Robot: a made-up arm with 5 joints. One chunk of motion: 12 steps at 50 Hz.
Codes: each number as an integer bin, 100 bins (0 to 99) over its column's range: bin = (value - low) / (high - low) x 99, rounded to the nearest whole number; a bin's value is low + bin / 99 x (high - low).
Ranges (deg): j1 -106..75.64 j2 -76.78..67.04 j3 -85.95..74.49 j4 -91.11..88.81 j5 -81.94..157
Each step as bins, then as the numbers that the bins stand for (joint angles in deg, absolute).
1 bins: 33 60 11 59 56
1 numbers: -45.45 10.38 -68.12 16.12 53.22
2 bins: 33 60 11 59 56
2 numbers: -45.45 10.38 -68.12 16.12 53.22
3 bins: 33 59 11 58 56
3 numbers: -45.45 8.93 -68.12 14.30 53.22
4 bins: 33 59 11 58 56
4 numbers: -45.45 8.93 -68.12 14.30 53.22
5 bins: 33 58 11 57 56
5 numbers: -45.45 7.48 -68.12 12.48 53.22
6 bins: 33 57 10 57 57
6 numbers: -45.45 6.03 -69.74 12.48 55.63
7 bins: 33 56 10 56 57
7 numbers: -45.45 4.57 -69.74 10.66 55.63
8 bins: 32 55 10 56 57
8 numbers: -47.29 3.12 -69.74 10.66 55.63
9 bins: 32 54 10 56 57
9 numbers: -47.29 1.67 -69.74 10.66 55.63
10 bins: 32 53 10 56 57
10 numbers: -47.29 0.21 -69.74 10.66 55.63
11 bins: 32 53 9 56 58
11 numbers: -47.29 0.21 -71.36 10.66 58.05
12 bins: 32 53 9 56 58
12 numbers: -47.29 0.21 -71.36 10.66 58.05
